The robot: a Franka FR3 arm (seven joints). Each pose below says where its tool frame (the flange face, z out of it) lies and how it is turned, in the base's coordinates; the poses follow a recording.
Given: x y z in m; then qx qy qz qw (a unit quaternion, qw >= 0).
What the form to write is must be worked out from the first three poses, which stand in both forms.
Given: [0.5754 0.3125 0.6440 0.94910 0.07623 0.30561 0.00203]
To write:
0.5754 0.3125 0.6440
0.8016 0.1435 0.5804
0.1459 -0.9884 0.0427
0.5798 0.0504 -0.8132

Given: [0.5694 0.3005 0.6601 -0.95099 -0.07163 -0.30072 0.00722]
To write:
0.5694 0.3005 0.6601
0.8089 0.1406 0.5709
0.1319 -0.9896 0.0568
0.5730 0.0293 -0.8190

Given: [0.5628 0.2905 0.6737 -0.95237 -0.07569 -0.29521 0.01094]
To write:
0.5628 0.2905 0.6737
0.8142 0.1506 0.5606
0.1377 -0.9883 0.0655
0.5640 0.0239 -0.8255

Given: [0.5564 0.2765 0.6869 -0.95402 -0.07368 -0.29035 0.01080]
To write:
0.5564 0.2765 0.6869
0.8205 0.1469 0.5524
0.1343 -0.9889 0.0634
0.5556 0.0222 -0.8312

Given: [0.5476 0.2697 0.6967 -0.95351 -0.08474 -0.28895 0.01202]
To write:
0.5476 0.2697 0.6967
0.8187 0.1685 0.5490
0.1547 -0.9853 0.0719
0.5531 0.0260 -0.8327

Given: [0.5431 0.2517 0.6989 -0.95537 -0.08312 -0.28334 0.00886]
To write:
0.5431 0.2517 0.6989
0.8256 0.1638 0.5399
0.1538 -0.9860 0.0640
0.5429 0.0302 -0.8393

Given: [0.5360 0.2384 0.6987 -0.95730 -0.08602 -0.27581 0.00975]
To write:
0.5360 0.2384 0.6987
0.8331 0.1701 0.5264
0.1593 -0.9850 0.0661
0.5297 0.0288 -0.8477

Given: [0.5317 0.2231 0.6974 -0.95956 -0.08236 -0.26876 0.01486]
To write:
0.5317 0.2231 0.6974
0.8420 0.1660 0.5133
0.1501 -0.9860 0.0728
0.5182 0.0158 -0.8551

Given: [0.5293 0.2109 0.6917 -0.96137 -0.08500 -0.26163 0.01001]
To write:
0.5293 0.2109 0.6917
0.8487 0.1687 0.5013
0.1582 -0.9853 0.0637
0.5047 0.0252 -0.8629

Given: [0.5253 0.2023 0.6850 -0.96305 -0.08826 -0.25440 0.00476]
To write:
0.5253 0.2023 0.6850
0.8550 0.1724 0.4892
0.1676 -0.9844 0.0541
0.4908 0.0357 -0.8705

